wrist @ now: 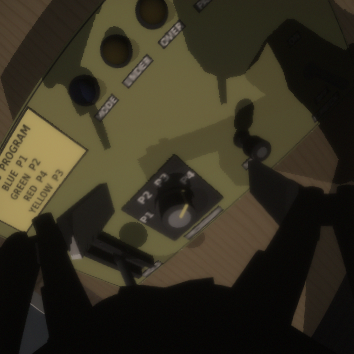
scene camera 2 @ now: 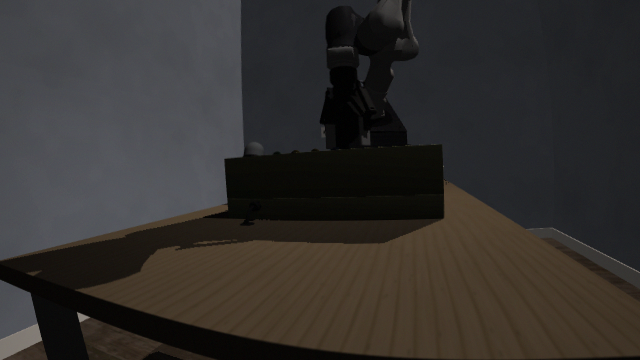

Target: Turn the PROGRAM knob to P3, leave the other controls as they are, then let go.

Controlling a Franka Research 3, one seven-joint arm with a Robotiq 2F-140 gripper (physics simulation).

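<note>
The PROGRAM knob (wrist: 179,218) is a dark round knob on a black plate marked P1 to P4 (wrist: 134,207). Its yellow pointer line slants up and right in the wrist view, toward the P4 mark. My gripper (scene camera 2: 347,140) (wrist: 177,187) is open and empty. Its fingers show on either side of the knob in the wrist view, apart from it. In the scene view the gripper points down behind the upper edge of the olive control box (scene camera 2: 335,175) (wrist: 165,120); the knob is hidden there, and the height of the fingertips over the panel is hard to tell.
A slotted lever (wrist: 125,267) is beside the left finger. A dark toggle (wrist: 259,149) stands near the right fingertip. A blue lamp (wrist: 84,90), amber lamps (wrist: 116,50) (wrist: 151,12) and a yellow status card (wrist: 45,160) are on the panel. The box stands on a wooden table (scene camera 2: 350,285).
</note>
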